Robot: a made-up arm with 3 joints. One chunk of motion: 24 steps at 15 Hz.
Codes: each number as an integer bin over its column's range. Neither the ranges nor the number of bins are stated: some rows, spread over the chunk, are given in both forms.
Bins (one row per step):
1: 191 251 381 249 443 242
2: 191 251 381 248 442 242
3: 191 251 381 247 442 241
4: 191 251 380 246 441 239
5: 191 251 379 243 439 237
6: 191 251 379 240 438 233
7: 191 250 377 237 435 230
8: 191 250 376 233 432 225
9: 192 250 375 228 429 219
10: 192 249 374 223 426 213
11: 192 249 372 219 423 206
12: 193 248 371 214 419 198
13: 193 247 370 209 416 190
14: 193 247 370 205 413 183
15: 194 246 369 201 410 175
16: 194 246 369 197 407 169
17: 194 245 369 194 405 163
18: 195 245 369 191 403 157
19: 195 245 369 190 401 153
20: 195 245 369 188 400 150
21: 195 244 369 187 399 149
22: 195 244 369 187 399 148
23: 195 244 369 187 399 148
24: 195 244 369 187 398 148
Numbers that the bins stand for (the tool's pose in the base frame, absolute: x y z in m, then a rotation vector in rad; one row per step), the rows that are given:
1: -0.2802 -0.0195 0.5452 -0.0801 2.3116 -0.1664
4: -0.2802 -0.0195 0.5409 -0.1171 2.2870 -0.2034
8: -0.2802 -0.0239 0.5235 -0.2774 2.1760 -0.3760
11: -0.2759 -0.0282 0.5061 -0.4500 2.0651 -0.6103
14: -0.2715 -0.0369 0.4974 -0.6226 1.9418 -0.8938
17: -0.2672 -0.0456 0.4931 -0.7582 1.8432 -1.1404
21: -0.2628 -0.0500 0.4931 -0.8445 1.7692 -1.3130
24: -0.2628 -0.0500 0.4931 -0.8445 1.7568 -1.3253
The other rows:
2: -0.2802 -0.0195 0.5452 -0.0925 2.2993 -0.1664
3: -0.2802 -0.0195 0.5452 -0.1048 2.2993 -0.1788
5: -0.2802 -0.0195 0.5365 -0.1541 2.2623 -0.2281
6: -0.2802 -0.0195 0.5365 -0.1911 2.2500 -0.2774
7: -0.2802 -0.0239 0.5278 -0.2281 2.2130 -0.3144
9: -0.2759 -0.0239 0.5192 -0.3390 2.1390 -0.4500
10: -0.2759 -0.0282 0.5148 -0.4007 2.1021 -0.5240
12: -0.2715 -0.0326 0.5018 -0.5116 2.0158 -0.7089
13: -0.2715 -0.0369 0.4974 -0.5733 1.9788 -0.8075
15: -0.2672 -0.0413 0.4931 -0.6719 1.9048 -0.9925
16: -0.2672 -0.0413 0.4931 -0.7212 1.8678 -1.0664
18: -0.2628 -0.0456 0.4931 -0.7952 1.8185 -1.2144
19: -0.2628 -0.0456 0.4931 -0.8075 1.7938 -1.2637
20: -0.2628 -0.0456 0.4931 -0.8322 1.7815 -1.3007
22: -0.2628 -0.0500 0.4931 -0.8445 1.7692 -1.3253
23: -0.2628 -0.0500 0.4931 -0.8445 1.7692 -1.3253

